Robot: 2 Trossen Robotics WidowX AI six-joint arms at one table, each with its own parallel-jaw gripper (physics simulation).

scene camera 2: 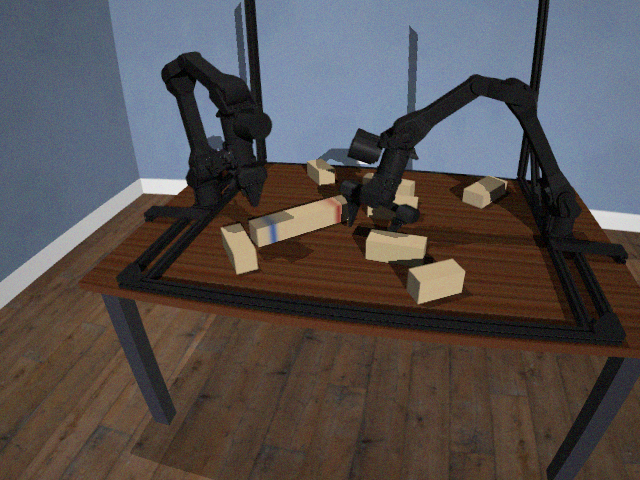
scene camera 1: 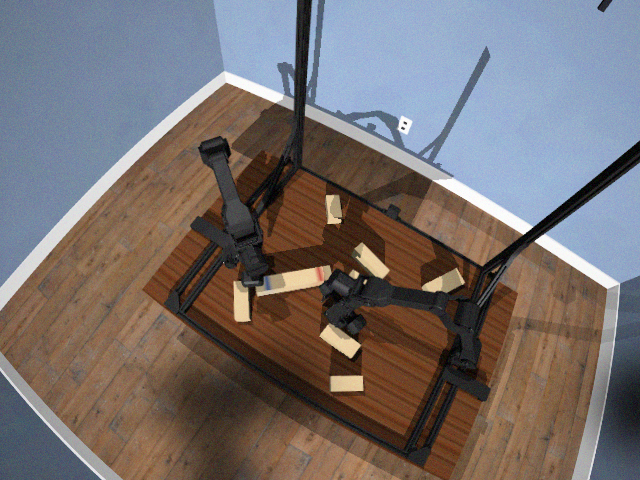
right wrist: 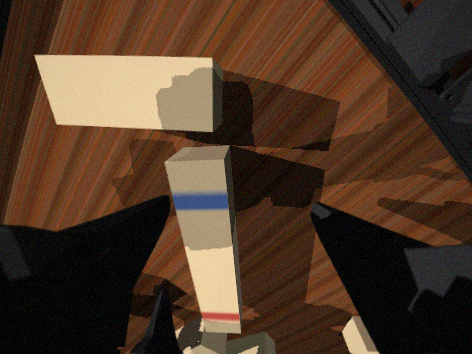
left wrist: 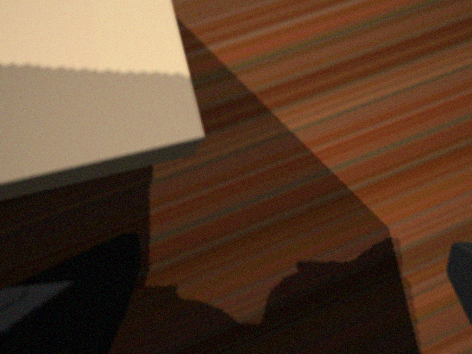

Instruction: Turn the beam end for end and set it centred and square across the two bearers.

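Seen in the pictures: left gripper, fingertip midpoint: (scene camera 2: 366, 235) (right wrist: 145, 291) (left wrist: 291, 252); right gripper, fingertip midpoint: (scene camera 2: 250, 200) (right wrist: 242, 205); left arm's base, link origin: (scene camera 2: 557, 231) (scene camera 1: 460, 356); right arm's base, link origin: (scene camera 2: 208, 202).
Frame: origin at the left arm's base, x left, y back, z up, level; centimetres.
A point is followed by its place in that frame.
The beam (scene camera 1: 294, 281) {x 7.0, y -62.1, z 2.8 cm} (scene camera 2: 296, 220) {x 10.0, y -63.1, z 2.1 cm} (right wrist: 206, 239) {x 9.4, y -66.1, z 2.8 cm} is a long tan bar with a blue band near one end and a red band near the other. It lies slanted, with the red end raised a little. A short tan block (scene camera 1: 242, 301) {x 22.0, y -72.4, z 3.1 cm} (scene camera 2: 239, 248) {x 25.7, y -70.9, z 3.1 cm} (right wrist: 129, 93) {x 21.4, y -73.4, z 3.1 cm} lies on the table just past the blue end. My right gripper (scene camera 1: 252, 281) (scene camera 2: 252, 188) {x 11.0, y -73.6, z 6.9 cm} (right wrist: 242, 205) {x 11.0, y -73.6, z 6.9 cm} is open and hangs above the blue end, a finger on each side. My left gripper (scene camera 1: 347, 307) (scene camera 2: 380, 211) is open and empty, low at the table by the red end. What props up the red end is hidden.
Several more short tan blocks lie about: one (scene camera 1: 339, 340) {x 16.1, y -39.8, z 2.8 cm} (scene camera 2: 395, 245) {x 18.1, y -39.7, z 2.6 cm} in front of the left gripper, one (scene camera 1: 347, 383) {x 26.5, y -31.0, z 3.1 cm} (scene camera 2: 436, 281) {x 29.3, y -31.1, z 2.4 cm} near the front, and others (scene camera 1: 333, 209) {x -23.9, y -65.1, z 2.8 cm} (scene camera 1: 370, 260) {x -12.6, y -44.2, z 4.4 cm} (scene camera 1: 444, 282) {x -20.9, y -16.8, z 1.9 cm} farther back. A black frame rail (scene camera 2: 318, 310) {x 38.0, y -51.3, z -0.2 cm} edges the table.
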